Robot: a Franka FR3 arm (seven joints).
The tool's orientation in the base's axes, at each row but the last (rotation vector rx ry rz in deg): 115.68, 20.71, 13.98; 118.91, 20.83, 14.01; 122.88, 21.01, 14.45; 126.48, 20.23, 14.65
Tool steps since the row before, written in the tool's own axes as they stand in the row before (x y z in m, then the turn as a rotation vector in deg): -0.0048, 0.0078, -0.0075, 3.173, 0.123, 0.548; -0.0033, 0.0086, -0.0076, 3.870, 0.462, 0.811; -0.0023, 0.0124, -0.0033, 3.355, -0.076, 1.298; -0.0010, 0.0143, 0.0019, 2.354, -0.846, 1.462
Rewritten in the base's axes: -0.0058, 0.0012, 0.0103, 3.160, 0.623, -0.088; -0.0041, 0.0008, 0.0112, 3.949, 0.496, 0.091; -0.0011, -0.0049, 0.0120, 3.532, 0.229, -0.649; 0.0020, -0.0101, 0.0101, 2.517, 0.222, -1.418
